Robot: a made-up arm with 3 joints. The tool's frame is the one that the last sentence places. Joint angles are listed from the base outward.
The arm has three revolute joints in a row. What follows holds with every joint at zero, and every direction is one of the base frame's.
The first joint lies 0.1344 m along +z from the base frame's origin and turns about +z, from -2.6 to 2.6 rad.
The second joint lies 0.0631 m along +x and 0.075 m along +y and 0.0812 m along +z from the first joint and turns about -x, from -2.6 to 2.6 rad.
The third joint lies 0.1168 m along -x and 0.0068 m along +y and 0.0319 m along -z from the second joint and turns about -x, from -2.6 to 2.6 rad.
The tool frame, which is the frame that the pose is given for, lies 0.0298 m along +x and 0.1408 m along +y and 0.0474 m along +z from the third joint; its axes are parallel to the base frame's.
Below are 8 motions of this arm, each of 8 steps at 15 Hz.
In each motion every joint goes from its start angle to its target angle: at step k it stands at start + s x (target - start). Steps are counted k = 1, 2, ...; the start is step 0. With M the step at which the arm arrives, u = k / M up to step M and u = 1 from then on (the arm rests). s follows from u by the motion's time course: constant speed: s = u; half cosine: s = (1 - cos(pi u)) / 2; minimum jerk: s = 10 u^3 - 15 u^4 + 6 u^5.
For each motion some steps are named. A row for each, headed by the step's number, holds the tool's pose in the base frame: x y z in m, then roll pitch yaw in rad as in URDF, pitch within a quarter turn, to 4 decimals.
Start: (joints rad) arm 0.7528 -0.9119 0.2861
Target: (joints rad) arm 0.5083 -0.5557 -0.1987
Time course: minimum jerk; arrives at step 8
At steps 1, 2, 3, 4, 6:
1: -0.1471 0.1232 0.3223 0.6279 0.0000 0.7489
2: -0.1433 0.1249 0.3224 0.6391 0.0000 0.7275
3: -0.1355 0.1280 0.3225 0.6612 0.0000 0.6855
4: -0.1253 0.1312 0.3227 0.6901 0.0000 0.6305
6: -0.1072 0.1345 0.3230 0.7411 0.0000 0.5336

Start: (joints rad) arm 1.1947 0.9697 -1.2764
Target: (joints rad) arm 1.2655 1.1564 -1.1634
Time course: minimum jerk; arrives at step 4
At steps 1, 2, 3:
1: -0.1715 0.0407 0.2763 0.2757 0.0000 1.2020
2: -0.1796 0.0383 0.2630 0.1568 0.0000 1.2301
3: -0.1861 0.0350 0.2487 0.0380 0.0000 1.2582

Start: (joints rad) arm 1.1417 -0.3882 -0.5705
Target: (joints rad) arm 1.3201 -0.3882 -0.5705
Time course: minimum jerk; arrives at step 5
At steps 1, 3, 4, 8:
1: -0.1335 0.0333 0.3311 0.9587 0.0000 1.1520
3: -0.1364 0.0182 0.3311 0.9587 0.0000 1.2635
4: -0.1371 0.0119 0.3311 0.9587 0.0000 1.3098
8: -0.1372 0.0105 0.3311 0.9587 0.0000 1.3201

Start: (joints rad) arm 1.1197 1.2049 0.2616
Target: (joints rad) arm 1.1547 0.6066 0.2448
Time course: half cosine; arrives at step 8
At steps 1, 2, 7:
1: -0.1122 0.0276 0.0636 -1.4431 0.0000 1.1210
2: -0.1213 0.0315 0.0665 -1.3764 0.0000 1.1248
7: -0.1819 0.0545 0.1081 -0.8748 0.0000 1.1534

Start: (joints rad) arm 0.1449 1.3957 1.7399
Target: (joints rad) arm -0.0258 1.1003 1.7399
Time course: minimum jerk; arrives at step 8
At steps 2, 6, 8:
2: -0.0118 -0.0961 0.1499 -3.1050 0.0000 0.1272
6: -0.0245 -0.0738 0.1125 -2.8708 0.0000 -0.0081
8: -0.0257 -0.0701 0.1080 -2.8402 0.0000 -0.0258

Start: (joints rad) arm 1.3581 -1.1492 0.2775
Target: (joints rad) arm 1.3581 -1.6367 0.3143
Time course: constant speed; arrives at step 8
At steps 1, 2, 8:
1: -0.1553 0.0091 0.3518 0.9280 0.0000 1.3581
2: -0.1477 0.0074 0.3562 0.9844 0.0000 1.3581
8: -0.0980 -0.0033 0.3726 1.3224 0.0000 1.3581

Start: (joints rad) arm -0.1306 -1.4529 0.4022
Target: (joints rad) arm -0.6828 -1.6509 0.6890
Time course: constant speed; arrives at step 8
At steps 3, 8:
3: 0.0241 0.1408 0.3657 1.0174 0.0000 -0.3377
8: 0.0748 0.1298 0.3675 0.9619 0.0000 -0.6828

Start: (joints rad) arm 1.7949 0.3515 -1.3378
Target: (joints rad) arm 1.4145 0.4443 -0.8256
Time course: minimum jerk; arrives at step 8
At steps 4, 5, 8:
4: -0.1472 -0.0289 0.3093 0.6838 0.0000 1.6047
5: -0.1648 -0.0154 0.2975 0.5478 0.0000 1.5192
8: -0.1820 0.0045 0.2803 0.3813 0.0000 1.4145

